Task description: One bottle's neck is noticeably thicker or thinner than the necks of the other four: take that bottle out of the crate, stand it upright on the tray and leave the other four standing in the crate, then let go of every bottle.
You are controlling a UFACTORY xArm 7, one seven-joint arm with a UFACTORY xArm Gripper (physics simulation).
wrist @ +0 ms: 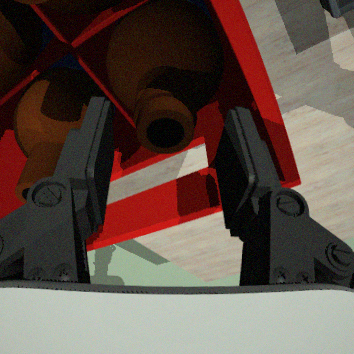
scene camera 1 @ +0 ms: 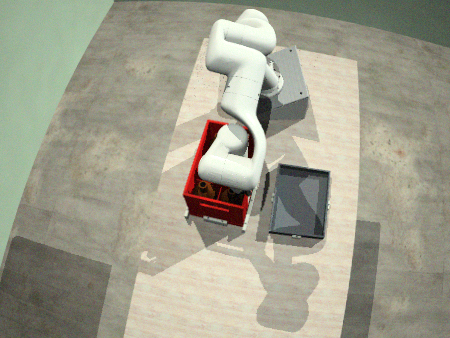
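Pixels of known places: gripper, fingertip midpoint: (wrist: 167, 129) (scene camera 1: 233, 188); arm's base, origin of the base link: (scene camera 1: 268, 85).
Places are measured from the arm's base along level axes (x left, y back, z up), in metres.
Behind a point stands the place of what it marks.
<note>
The red crate (scene camera 1: 215, 204) @(y -0.540, x -0.094, z 0.083 m) (wrist: 257, 75) @(y -0.475, x -0.008, z 0.097 m) stands on the table with brown bottles upright in its compartments. One bottle (scene camera 1: 231, 195) @(y -0.502, x -0.053, z 0.080 m) (wrist: 165, 107) @(y -0.477, x -0.046, z 0.084 m) stands in the front right compartment; its neck mouth shows between my fingertips in the wrist view, with a gap on both sides. Another bottle (scene camera 1: 203, 188) @(y -0.495, x -0.140, z 0.083 m) (wrist: 50, 122) @(y -0.467, x -0.126, z 0.044 m) stands in the front left compartment, partly behind my left finger in the wrist view. My gripper (wrist: 167, 129) @(y -0.483, x -0.049, z 0.091 m) is open, around the front right bottle's neck from above, holding nothing. The arm hides most of the crate in the scene view. The dark grey tray (scene camera 1: 327, 202) @(y -0.423, x 0.265, z -0.052 m) lies right of the crate.
Red dividers (wrist: 95, 75) @(y -0.469, x -0.096, z 0.016 m) separate the crate's compartments. The crate's front wall has a handle slot, and its right wall is close to my right finger. The grey robot base (scene camera 1: 292, 75) @(y 0.028, x 0.087, z 0.049 m) stands behind the crate on the wooden table (scene camera 1: 190, 300) @(y -0.831, x -0.132, z -0.078 m).
</note>
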